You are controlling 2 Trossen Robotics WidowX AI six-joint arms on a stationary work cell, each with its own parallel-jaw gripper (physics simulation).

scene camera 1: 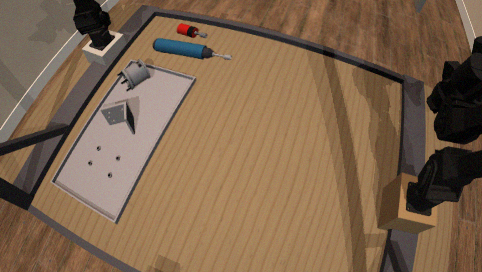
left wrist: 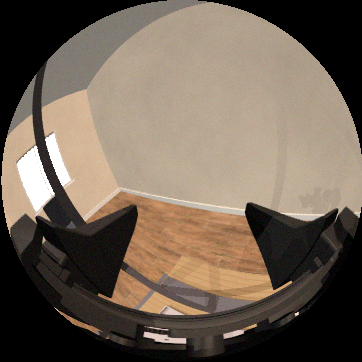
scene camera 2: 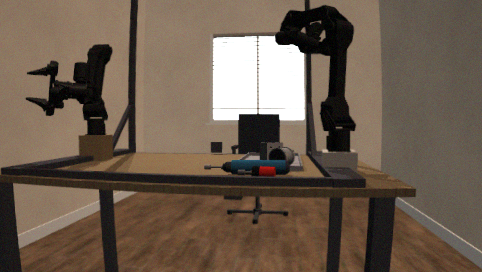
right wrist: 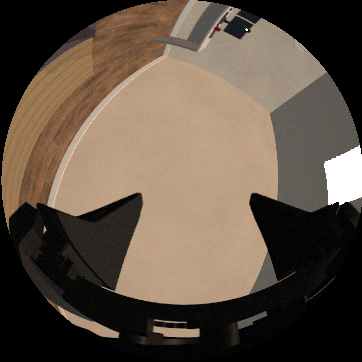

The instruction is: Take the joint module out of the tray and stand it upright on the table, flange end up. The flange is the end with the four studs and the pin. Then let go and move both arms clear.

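The grey joint module [scene camera 1: 136, 74] [scene camera 2: 283, 156] lies on its side in the upper end of the pale tray [scene camera 1: 155, 105] in scene camera 1. Its studded flange end points to the lower left there, its other end to the upper right. My left gripper [left wrist: 192, 210] is open and empty, raised high above the table and well away from the module; its fingers are hard to make out in scene camera 2. My right gripper [scene camera 2: 28, 86] [right wrist: 198, 198] is open and empty, raised beyond the table's edge, far from the tray.
A grey angled bracket [scene camera 1: 117, 114] [scene camera 2: 270, 148] stands in the tray beside the module, with several small round parts [scene camera 1: 118, 158] farther along. A blue tool [scene camera 1: 180, 48] [scene camera 2: 257, 166] and a red tool [scene camera 1: 185, 30] [scene camera 2: 267, 171] lie near the table edge. A dark frame [scene camera 1: 280, 38] borders the table.
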